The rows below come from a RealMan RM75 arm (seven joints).
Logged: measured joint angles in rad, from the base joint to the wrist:
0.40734, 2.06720, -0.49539, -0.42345, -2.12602, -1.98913, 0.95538
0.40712, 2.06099, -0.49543, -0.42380, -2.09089, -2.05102, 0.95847
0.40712, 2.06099, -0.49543, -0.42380, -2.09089, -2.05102, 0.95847
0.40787, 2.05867, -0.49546, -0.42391, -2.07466, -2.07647, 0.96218
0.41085, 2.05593, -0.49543, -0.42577, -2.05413, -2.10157, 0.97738
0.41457, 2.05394, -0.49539, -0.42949, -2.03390, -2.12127, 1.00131
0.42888, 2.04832, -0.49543, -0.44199, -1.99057, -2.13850, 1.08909
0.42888, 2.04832, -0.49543, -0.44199, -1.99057, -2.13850, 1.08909
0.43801, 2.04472, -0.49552, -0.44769, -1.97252, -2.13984, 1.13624
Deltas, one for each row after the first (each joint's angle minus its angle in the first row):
-0.00022, -0.00621, -0.00004, -0.00035, 0.03513, -0.06189, 0.00309
-0.00022, -0.00621, -0.00004, -0.00035, 0.03513, -0.06189, 0.00309
0.00053, -0.00853, -0.00007, -0.00046, 0.05136, -0.08734, 0.00680
0.00351, -0.01127, -0.00004, -0.00232, 0.07189, -0.11244, 0.02200
0.00723, -0.01326, 0.00000, -0.00604, 0.09212, -0.13214, 0.04593
0.02154, -0.01888, -0.00004, -0.01854, 0.13545, -0.14937, 0.13371
0.02154, -0.01888, -0.00004, -0.01854, 0.13545, -0.14937, 0.13371
0.03067, -0.02248, -0.00013, -0.02424, 0.15350, -0.15071, 0.18086

